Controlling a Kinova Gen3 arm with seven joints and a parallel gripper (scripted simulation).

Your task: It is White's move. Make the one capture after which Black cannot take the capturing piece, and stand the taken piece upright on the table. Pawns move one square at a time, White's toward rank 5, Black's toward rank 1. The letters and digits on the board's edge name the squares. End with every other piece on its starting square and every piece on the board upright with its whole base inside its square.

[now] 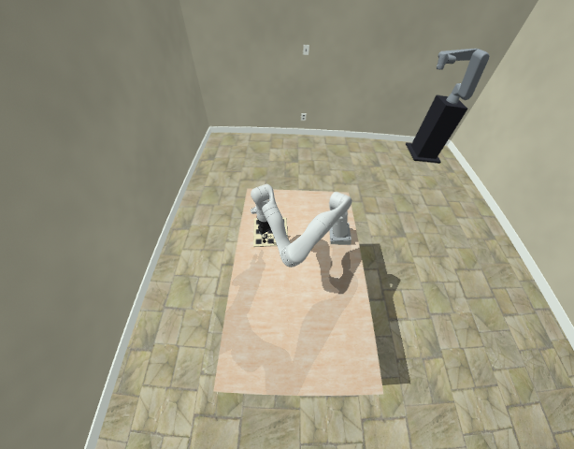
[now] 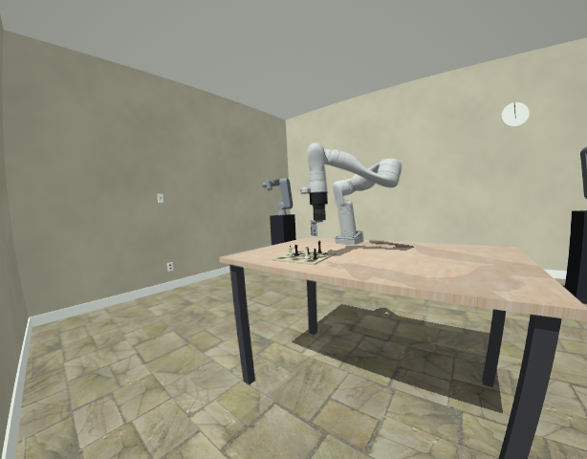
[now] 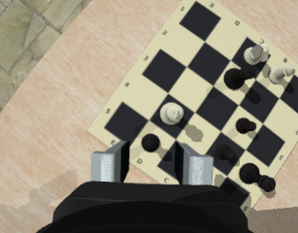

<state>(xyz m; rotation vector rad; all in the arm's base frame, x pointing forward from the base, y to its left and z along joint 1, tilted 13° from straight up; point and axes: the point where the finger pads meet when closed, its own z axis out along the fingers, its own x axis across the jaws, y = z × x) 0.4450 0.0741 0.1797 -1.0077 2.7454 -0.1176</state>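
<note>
Right now my hand is 10 mm short of the white chess piece, 40 mm to the left of it and 90 mm above it. From my hand the other things lie so: white piece 20 mm behind, 160 mm to the right, 100 mm below; chessboard 30 mm behind, 80 mm to the right, 120 mm below.
</note>
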